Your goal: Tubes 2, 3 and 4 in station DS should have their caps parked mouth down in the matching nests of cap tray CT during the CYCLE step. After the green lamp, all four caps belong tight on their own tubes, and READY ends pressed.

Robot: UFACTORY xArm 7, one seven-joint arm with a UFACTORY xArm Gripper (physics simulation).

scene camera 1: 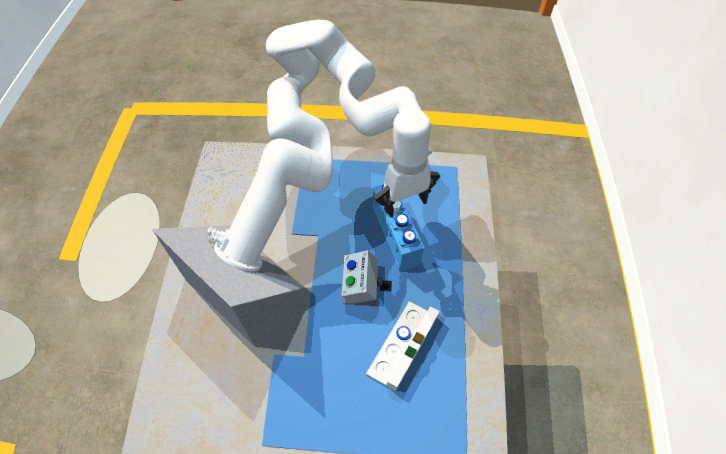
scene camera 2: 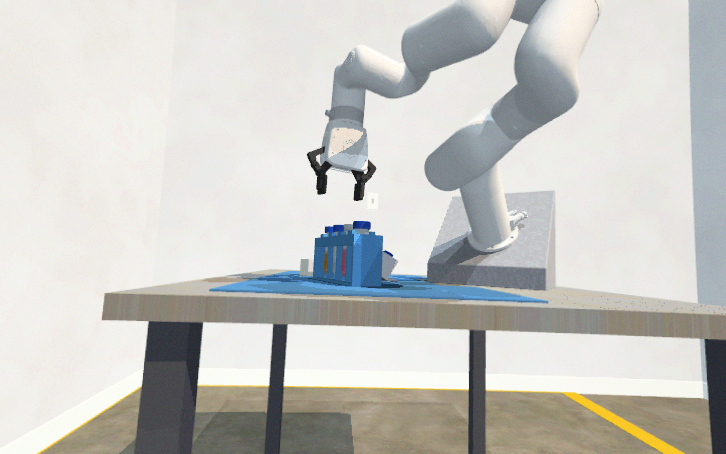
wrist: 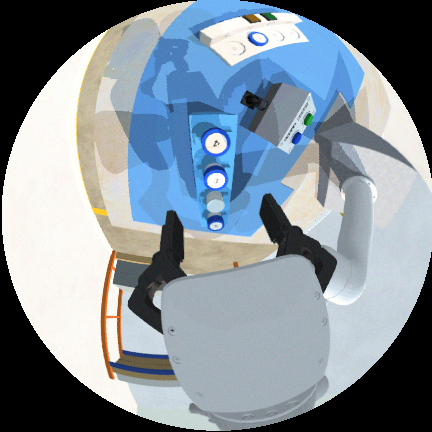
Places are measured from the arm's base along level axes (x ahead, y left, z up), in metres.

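Pixels of known places: gripper, between the fingertips: (scene camera 1: 406, 206) (scene camera 2: 340, 197) (wrist: 220, 210); arm's base, origin of its link: (scene camera 1: 237, 256) (scene camera 2: 492, 235) (wrist: 358, 191).
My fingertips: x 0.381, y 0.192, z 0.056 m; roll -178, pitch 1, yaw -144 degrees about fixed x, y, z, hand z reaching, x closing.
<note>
For each thing: its top centre in the pictures, then the offset to it from my fingertips. "spot": a spot on its surface instead.
- blue rack, centre of its top: (wrist: 214, 187) (scene camera 2: 345, 233) (scene camera 1: 398, 214) 0.018 m back, 0.025 m left, 0.081 m down
- Tube 2, centre of its top: (wrist: 215, 206) (scene camera 1: 394, 203) 0.031 m back, 0.048 m left, 0.064 m down
- Cap tray CT, a spot on its surface: (wrist: 215, 40) spot: 0.100 m ahead, 0.199 m right, 0.161 m down
- cap, centre of its top: (scene camera 1: 403, 332) 0.049 m ahead, 0.260 m right, 0.163 m down
- grey sloped console, centre of its top: (wrist: 300, 123) (scene camera 1: 360, 270) (scene camera 2: 378, 246) 0.084 m back, 0.144 m right, 0.100 m down
- blue button, centre of its top: (wrist: 298, 139) (scene camera 1: 351, 263) 0.109 m back, 0.125 m right, 0.109 m down
- green button, centre of its top: (wrist: 310, 119) (scene camera 1: 350, 279) 0.103 m back, 0.169 m right, 0.109 m down
- black part, a spot on its surface: (scene camera 1: 384, 284) spot: 0.021 m back, 0.135 m right, 0.175 m down
- brown square, a spot on its surface: (scene camera 1: 418, 337) spot: 0.086 m ahead, 0.278 m right, 0.131 m down
- dark green square, a spot on its surface: (scene camera 1: 411, 351) spot: 0.075 m ahead, 0.317 m right, 0.130 m down
Station DS, a blue rack (scene camera 1: 411, 260) (scene camera 2: 368, 262) (wrist: 230, 122), stands on the mat. Blue-ringed caps sit on tubes 4 (scene camera 1: 409, 237) (wrist: 216, 143), 3 (scene camera 1: 402, 220) (wrist: 216, 179) and 1 (scene camera 2: 361, 224) (wrist: 215, 223). Tube 2 (scene camera 1: 396, 206) (wrist: 215, 202) is capless, pale on top. Cap tray CT (scene camera 1: 432, 316) (wrist: 215, 40) holds one cap (scene camera 1: 403, 333) (wrist: 258, 38), white top up, in the nest second from one end; the other nests are empty. My gripper (scene camera 1: 407, 205) (scene camera 2: 339, 193) (wrist: 220, 210) is open and empty, above the rack. It hides cap 1 in scene camera 1.
A grey sloped console (scene camera 1: 369, 283) (wrist: 280, 112) with a blue button (scene camera 1: 351, 264) and a green button (scene camera 1: 350, 280) stands between the arm base and rack. A black part (scene camera 1: 384, 284) sticks out behind it. The tray carries a brown square (scene camera 1: 418, 337) and a dark green square (scene camera 1: 411, 351).
</note>
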